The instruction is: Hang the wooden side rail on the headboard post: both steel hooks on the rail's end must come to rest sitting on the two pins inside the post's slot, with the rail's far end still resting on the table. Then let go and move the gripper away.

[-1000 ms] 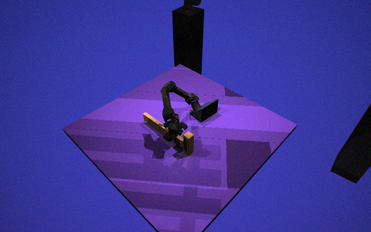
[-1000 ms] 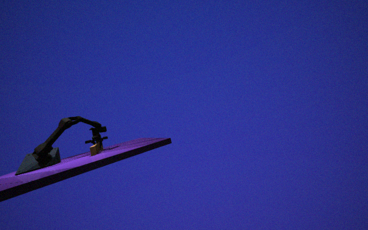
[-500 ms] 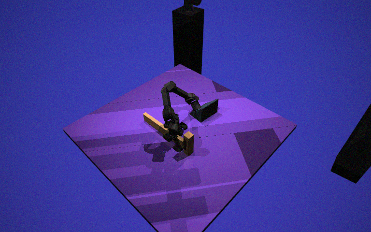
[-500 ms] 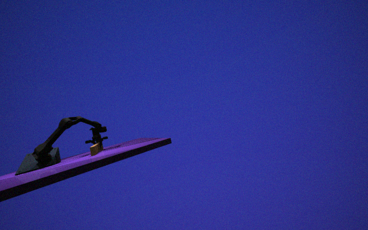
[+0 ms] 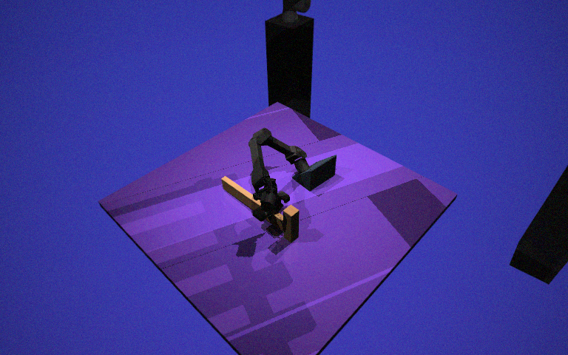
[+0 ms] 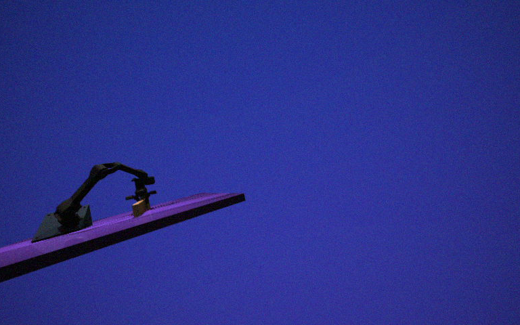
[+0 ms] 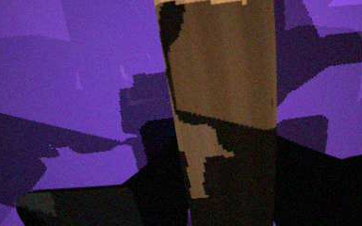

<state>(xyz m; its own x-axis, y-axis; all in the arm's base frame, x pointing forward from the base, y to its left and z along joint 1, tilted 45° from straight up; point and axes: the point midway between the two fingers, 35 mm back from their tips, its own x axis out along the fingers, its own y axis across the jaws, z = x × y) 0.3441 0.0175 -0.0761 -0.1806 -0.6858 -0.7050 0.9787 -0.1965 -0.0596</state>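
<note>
The wooden headboard post is 120 mm to the left of my gripper tip, 40 mm above it and 10 mm ahead of it.
</note>
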